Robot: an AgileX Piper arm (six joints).
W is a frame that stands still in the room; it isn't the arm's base.
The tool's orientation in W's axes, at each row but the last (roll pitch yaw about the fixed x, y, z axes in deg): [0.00, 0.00, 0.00]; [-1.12, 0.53, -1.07]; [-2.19, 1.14, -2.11]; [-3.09, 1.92, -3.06]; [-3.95, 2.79, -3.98]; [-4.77, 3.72, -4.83]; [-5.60, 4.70, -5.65]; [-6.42, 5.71, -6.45]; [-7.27, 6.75, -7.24]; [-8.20, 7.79, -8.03]
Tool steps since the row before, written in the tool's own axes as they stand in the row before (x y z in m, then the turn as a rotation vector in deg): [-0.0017, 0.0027, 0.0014, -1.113, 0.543, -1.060]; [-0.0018, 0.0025, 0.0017, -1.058, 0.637, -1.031]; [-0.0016, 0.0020, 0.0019, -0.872, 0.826, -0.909]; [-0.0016, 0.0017, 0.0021, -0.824, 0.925, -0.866]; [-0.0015, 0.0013, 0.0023, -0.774, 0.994, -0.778]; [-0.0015, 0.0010, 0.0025, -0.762, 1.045, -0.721]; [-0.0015, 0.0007, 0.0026, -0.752, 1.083, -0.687]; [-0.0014, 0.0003, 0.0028, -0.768, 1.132, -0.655]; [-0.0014, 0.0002, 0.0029, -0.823, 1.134, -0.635]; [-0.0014, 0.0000, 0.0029, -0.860, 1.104, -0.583]
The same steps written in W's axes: [-0.0017, 0.0027, 0.0014, -1.113, 0.543, -1.060]; [-0.0017, 0.0026, 0.0017, -1.056, 0.637, -1.033]; [-0.0015, 0.0021, 0.0019, -0.861, 0.823, -0.922]; [-0.0014, 0.0019, 0.0021, -0.806, 0.921, -0.886]; [-0.0013, 0.0015, 0.0023, -0.747, 0.992, -0.806]; [-0.0012, 0.0013, 0.0025, -0.727, 1.046, -0.754]; [-0.0012, 0.0011, 0.0026, -0.711, 1.086, -0.725]; [-0.0010, 0.0007, 0.0029, -0.718, 1.140, -0.697]; [-0.0010, 0.0007, 0.0030, -0.769, 1.151, -0.671]; [-0.0009, 0.0005, 0.0030, -0.801, 1.133, -0.611]
